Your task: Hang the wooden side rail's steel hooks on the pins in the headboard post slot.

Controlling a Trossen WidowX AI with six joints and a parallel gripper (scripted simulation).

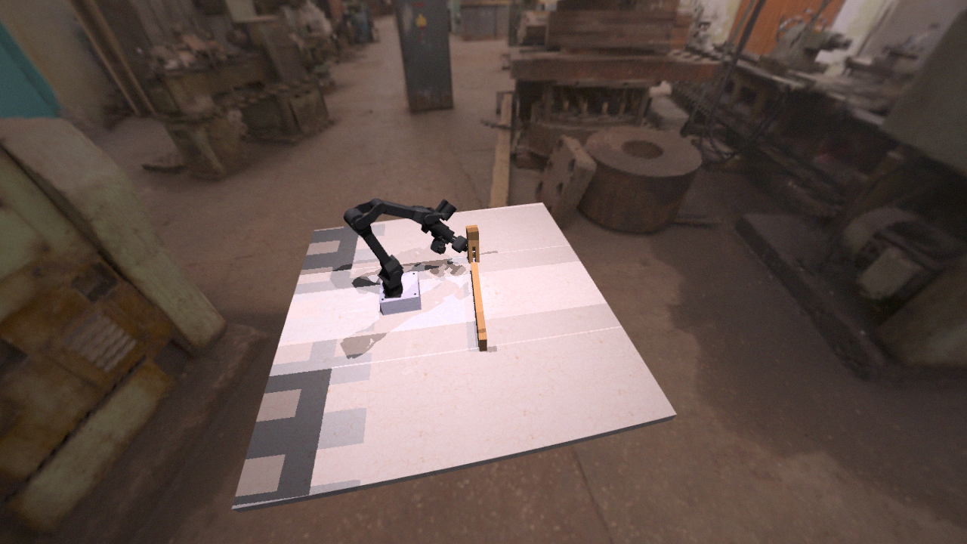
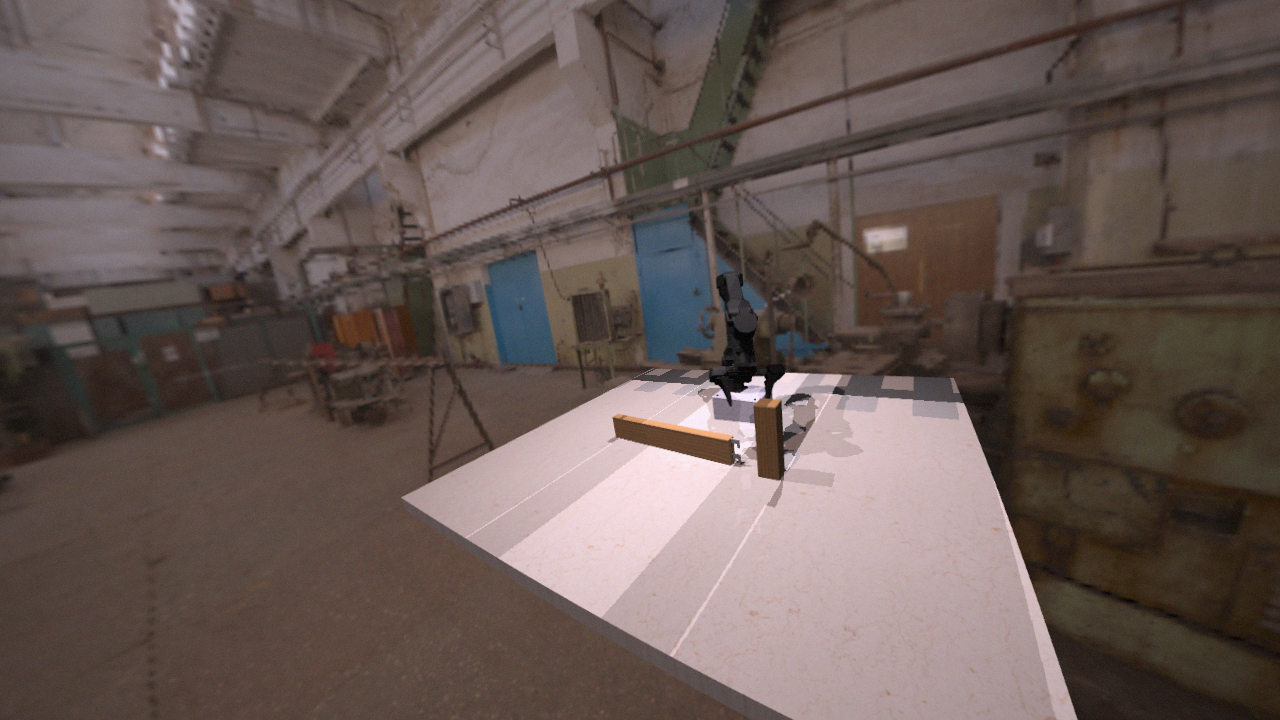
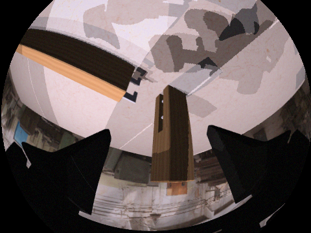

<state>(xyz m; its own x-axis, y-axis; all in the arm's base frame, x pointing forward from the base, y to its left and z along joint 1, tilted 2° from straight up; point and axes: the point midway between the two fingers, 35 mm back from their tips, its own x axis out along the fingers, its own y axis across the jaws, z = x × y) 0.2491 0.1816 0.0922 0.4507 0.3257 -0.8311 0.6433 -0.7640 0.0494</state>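
My gripper tip is now 6 cm short of the wooden headboard post, 8 cm to the right of it and 6 cm above it.
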